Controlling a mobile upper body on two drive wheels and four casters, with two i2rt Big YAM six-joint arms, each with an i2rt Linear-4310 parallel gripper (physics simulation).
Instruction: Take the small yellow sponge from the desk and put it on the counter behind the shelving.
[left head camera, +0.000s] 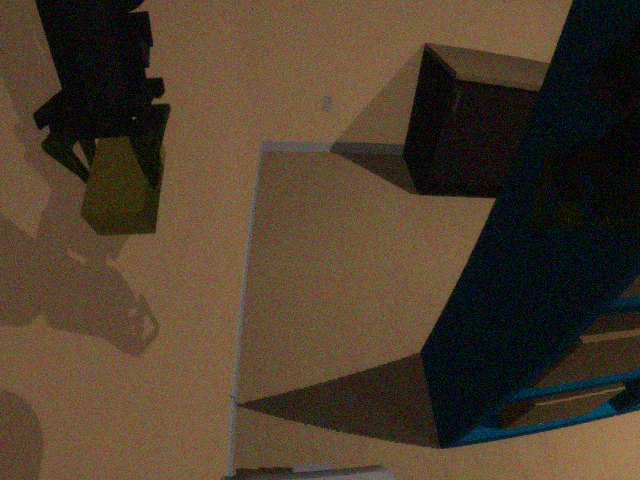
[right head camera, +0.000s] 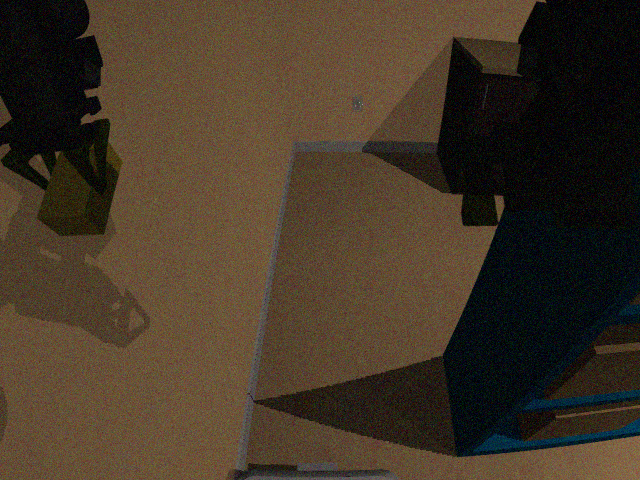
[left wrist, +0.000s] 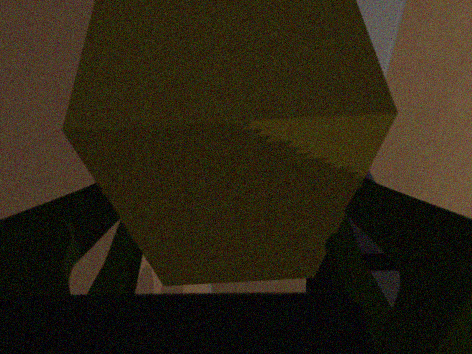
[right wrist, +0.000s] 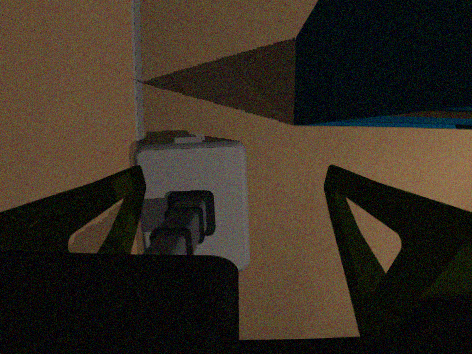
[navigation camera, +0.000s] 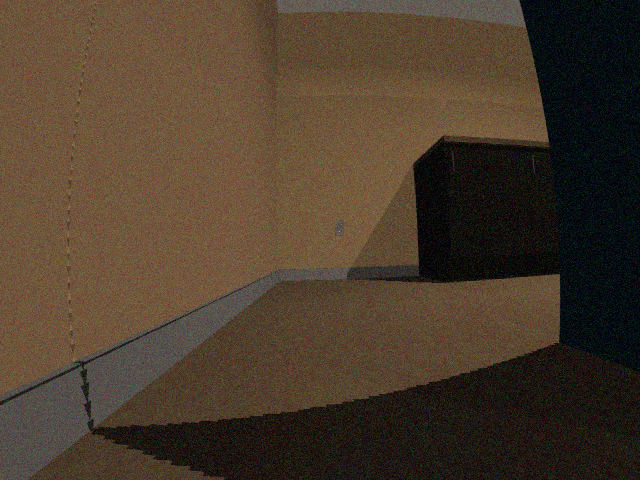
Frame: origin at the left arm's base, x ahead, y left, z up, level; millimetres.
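Where they show: left gripper, fingertip midpoint: (left head camera: 126, 187) (right head camera: 81, 194) (left wrist: 234, 175); right gripper, fingertip midpoint: (left head camera: 564, 222) (right head camera: 512, 219) (right wrist: 234, 175).
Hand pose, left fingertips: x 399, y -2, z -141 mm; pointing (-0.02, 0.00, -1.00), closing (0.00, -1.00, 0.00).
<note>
After its pixels a point has its place.
The yellow sponge (left head camera: 116, 206) {x 357, y -8, z -131 mm} (right head camera: 74, 211) {x 356, y -21, z -132 mm} (left wrist: 220, 80) {x 448, y 1, z -108 mm} is held up in the air at the left of both head views and fills much of the left wrist view. My left gripper (left head camera: 122, 180) {x 399, y -2, z -141 mm} (right head camera: 73, 187) {x 399, y -2, z -141 mm} (left wrist: 234, 175) {x 399, y -2, z -141 mm} is shut on it, with a finger on either side. My right gripper (right wrist: 234, 175) {x 335, y -452, z -142 mm} is wide open with nothing between its fingers; in the head views it is dark against the shelving. The dark counter (left head camera: 480, 129) {x 1935, y -1358, z -841 mm} (right head camera: 470, 113) {x 1975, y -1099, z -802 mm} (navigation camera: 496, 206) {x 1931, y -1436, z -946 mm} with a lighter brown top stands against the far wall, its right part hidden by the blue shelving (left head camera: 496, 289) {x 655, y -765, z -698 mm} (right head camera: 496, 310) {x 666, y -766, z -797 mm} (right wrist: 380, 60) {x 499, y -759, z -560 mm} (navigation camera: 594, 180) {x 743, y -769, z -1077 mm}. The desk does not show.
A wall (left head camera: 196, 258) {x 743, y 60, z -619 mm} (navigation camera: 170, 155) {x 907, y 53, z -980 mm} with a pale baseboard (left head camera: 245, 268) {x 1321, y 23, z -1324 mm} (navigation camera: 170, 320) {x 888, y 45, z -1321 mm} runs along the left. The shelving's end panel is close on the right, with brown boxes (left head camera: 573, 405) {x 387, y -1236, z -1146 mm} on its shelves. Floor (left head camera: 351, 248) {x 1521, y -550, z -1410 mm} (navigation camera: 336, 341) {x 1021, y -297, z -1410 mm} lies between them, leading to the counter.
</note>
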